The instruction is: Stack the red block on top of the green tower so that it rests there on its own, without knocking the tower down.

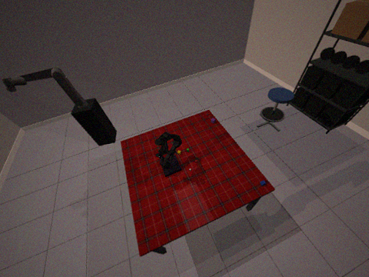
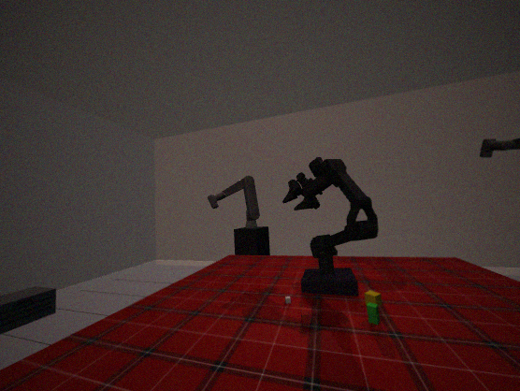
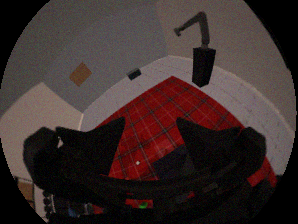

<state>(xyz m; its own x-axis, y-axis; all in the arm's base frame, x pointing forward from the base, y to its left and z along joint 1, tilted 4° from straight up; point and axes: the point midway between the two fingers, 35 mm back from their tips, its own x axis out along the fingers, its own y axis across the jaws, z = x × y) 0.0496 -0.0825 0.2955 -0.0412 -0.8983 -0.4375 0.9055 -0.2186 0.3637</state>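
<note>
The red block is 28 cm ahead of my gripper tip, 13 cm to the left of it and 30 cm below it. Also, from my gripper tip: blue cube 84 cm ahead, 26 cm to the right, 30 cm below; then yellow block 12 cm ahead, 29 cm to the left, 30 cm below; then small white cube 20 cm ahead, 5 cm to the left, 30 cm below.
</note>
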